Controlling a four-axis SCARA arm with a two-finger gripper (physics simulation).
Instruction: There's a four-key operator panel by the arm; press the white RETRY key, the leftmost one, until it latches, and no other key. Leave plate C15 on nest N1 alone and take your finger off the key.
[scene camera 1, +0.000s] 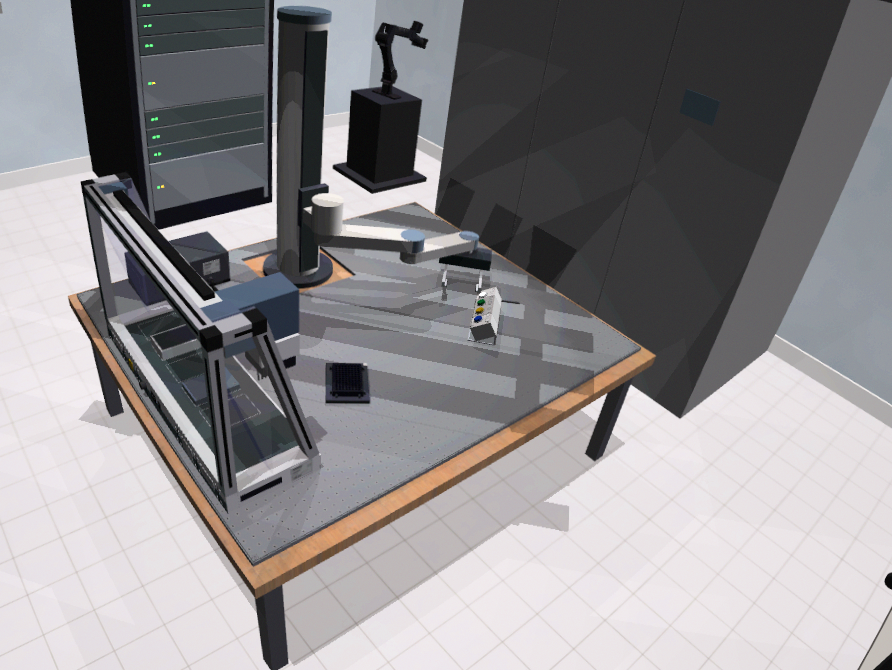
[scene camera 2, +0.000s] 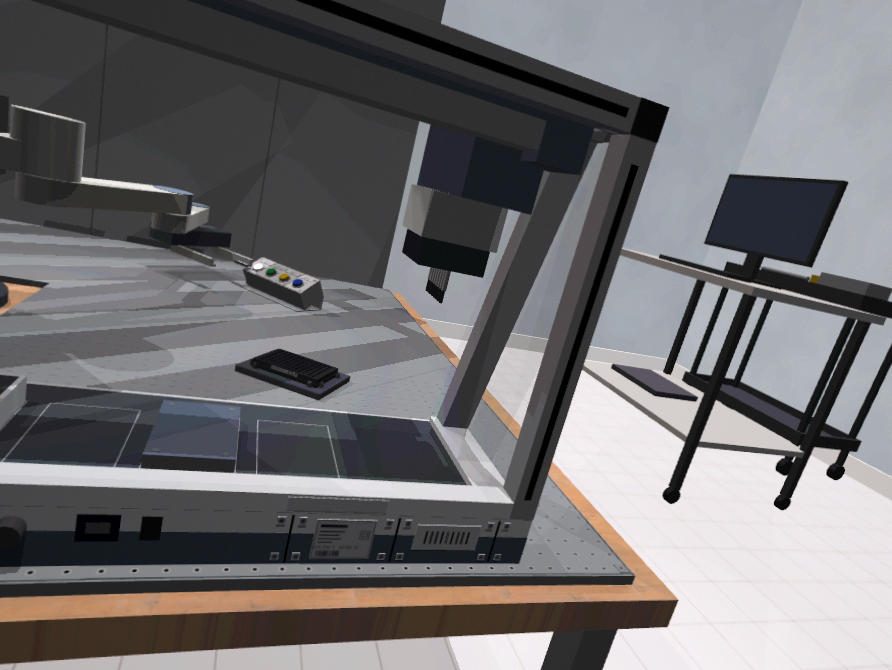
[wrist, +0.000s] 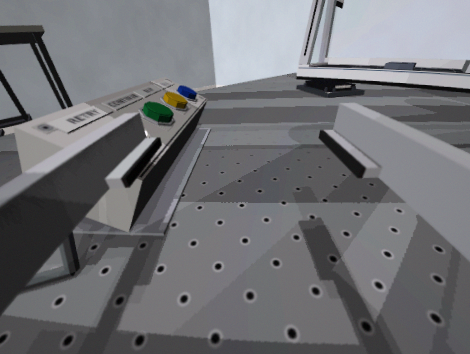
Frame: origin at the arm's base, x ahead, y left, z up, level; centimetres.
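Where they show: gripper, between the fingertips: (scene camera 1: 461, 287) (scene camera 2: 232, 263) (wrist: 239, 124); arm's base, origin of its link: (scene camera 1: 298, 269).
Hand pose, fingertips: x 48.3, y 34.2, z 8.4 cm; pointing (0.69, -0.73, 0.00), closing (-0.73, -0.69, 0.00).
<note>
Things, the pixels of their top centre, and the offset from my fingertips. "pt": a spot on its surface instead.
- operator panel, centre of its top: (wrist: 141, 88) (scene camera 2: 285, 268) (scene camera 1: 488, 303) dz +1.2, dx +13.0, dy +0.0 cm
- green key, centre of its top: (wrist: 154, 102) (scene camera 2: 271, 268) (scene camera 1: 481, 300) dz +0.3, dx +9.7, dy +0.4 cm
- yellow key, centre of its top: (wrist: 173, 92) (scene camera 2: 285, 274) (scene camera 1: 480, 308) dz +0.3, dx +13.0, dy -3.4 cm
- blue key, centre of its top: (wrist: 185, 85) (scene camera 2: 298, 279) (scene camera 1: 478, 316) dz +0.3, dx +16.2, dy -7.2 cm
- framed gantry machine, a spot on its surface: (scene camera 2: 584, 317) pt dz +22.3, dx +35.1, dy -104.8 cm
The operator panel (scene camera 1: 494, 317) (scene camera 2: 281, 290) (wrist: 37, 142) is a light sloped box with white, green, yellow and blue keys. Its white RETRY key (scene camera 1: 483, 294) (scene camera 2: 258, 266) is at the end nearest the arm; in the wrist view the left finger covers nearly all of it. My gripper (scene camera 1: 462, 287) (scene camera 2: 231, 263) (wrist: 239, 124) is open and empty, with one finger at the panel's RETRY end and the other off to the side over the table. Contact and the key's depth cannot be told. Dark plate C15 (scene camera 1: 347, 377) (scene camera 2: 295, 366) sits on nest N1 (scene camera 1: 348, 398) (scene camera 2: 317, 392), away from the gripper.
The green key (scene camera 1: 481, 302) (scene camera 2: 271, 271) (wrist: 158, 112) is beside the RETRY key, then the yellow key (scene camera 1: 479, 310) (scene camera 2: 284, 276) (wrist: 175, 100) and blue key (scene camera 1: 478, 318) (scene camera 2: 297, 282) (wrist: 187, 92). A framed gantry machine (scene camera 1: 217, 403) (scene camera 2: 584, 317) stands along the table's side beyond the nest.
</note>
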